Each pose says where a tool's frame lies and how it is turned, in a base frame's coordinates. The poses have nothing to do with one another.
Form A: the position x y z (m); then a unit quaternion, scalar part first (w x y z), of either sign.
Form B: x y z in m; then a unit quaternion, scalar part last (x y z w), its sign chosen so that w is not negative. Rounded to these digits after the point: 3 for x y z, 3 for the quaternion.
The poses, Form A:
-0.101, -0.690, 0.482, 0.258, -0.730, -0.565, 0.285
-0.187, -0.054, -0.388, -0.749, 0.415, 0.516, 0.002
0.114, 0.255, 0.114, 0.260, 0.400, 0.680, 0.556
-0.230, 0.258, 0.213, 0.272, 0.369, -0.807, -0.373
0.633, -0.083, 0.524, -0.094, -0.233, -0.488, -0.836
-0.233, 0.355, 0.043, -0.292, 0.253, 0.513, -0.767
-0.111, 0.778, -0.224, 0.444, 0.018, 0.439, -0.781
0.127, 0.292, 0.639, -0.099, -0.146, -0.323, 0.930
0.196, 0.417, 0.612, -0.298, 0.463, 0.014, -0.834
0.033, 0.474, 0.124, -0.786, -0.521, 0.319, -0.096
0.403, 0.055, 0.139, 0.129, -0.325, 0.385, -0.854
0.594, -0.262, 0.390, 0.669, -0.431, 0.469, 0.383
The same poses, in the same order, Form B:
-0.101, -0.690, 0.482, -0.730, -0.565, 0.285, 0.258
-0.187, -0.054, -0.388, -0.415, -0.516, -0.002, 0.749
0.114, 0.255, 0.114, 0.400, 0.680, 0.556, 0.260
-0.230, 0.258, 0.213, 0.369, -0.807, -0.373, 0.272
0.633, -0.083, 0.524, 0.233, 0.488, 0.836, 0.094
-0.233, 0.355, 0.043, -0.253, -0.513, 0.767, 0.292
-0.111, 0.778, -0.224, 0.018, 0.439, -0.781, 0.444
0.127, 0.292, 0.639, 0.146, 0.323, -0.930, 0.099
0.196, 0.417, 0.612, -0.463, -0.014, 0.834, 0.298
0.033, 0.474, 0.124, 0.521, -0.319, 0.096, 0.786
0.403, 0.055, 0.139, -0.325, 0.385, -0.854, 0.129
0.594, -0.262, 0.390, -0.431, 0.469, 0.383, 0.669

